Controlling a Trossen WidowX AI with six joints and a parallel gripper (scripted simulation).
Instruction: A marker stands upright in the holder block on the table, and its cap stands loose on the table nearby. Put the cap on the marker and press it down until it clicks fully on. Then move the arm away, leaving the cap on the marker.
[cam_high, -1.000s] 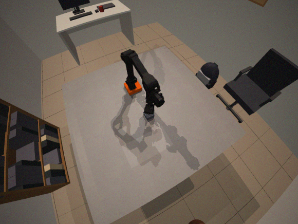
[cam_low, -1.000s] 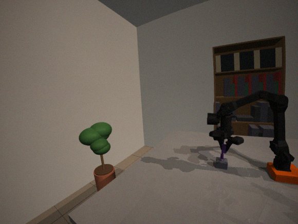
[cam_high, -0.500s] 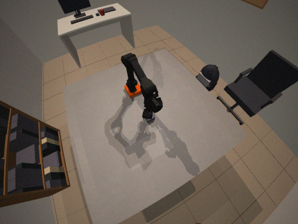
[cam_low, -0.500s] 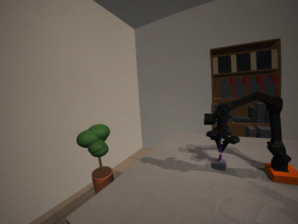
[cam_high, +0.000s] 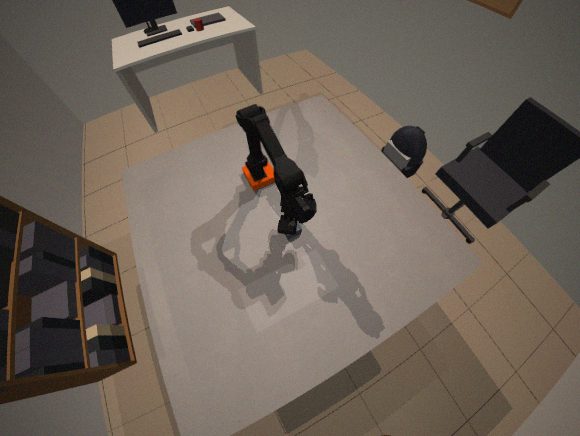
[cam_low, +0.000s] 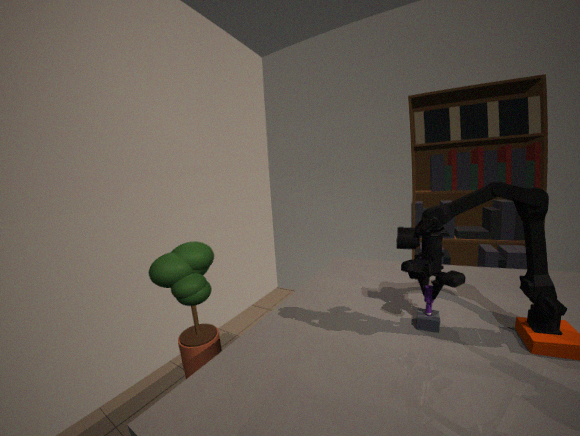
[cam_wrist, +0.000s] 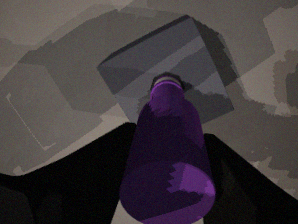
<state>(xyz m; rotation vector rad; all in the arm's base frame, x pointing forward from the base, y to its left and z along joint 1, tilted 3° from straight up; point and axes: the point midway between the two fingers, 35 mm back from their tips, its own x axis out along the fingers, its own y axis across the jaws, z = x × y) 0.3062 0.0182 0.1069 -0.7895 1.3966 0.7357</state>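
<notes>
My gripper tip is 80 mm above the grey holder block. Also, from my gripper tip: purple cap 10 mm above.
</notes>
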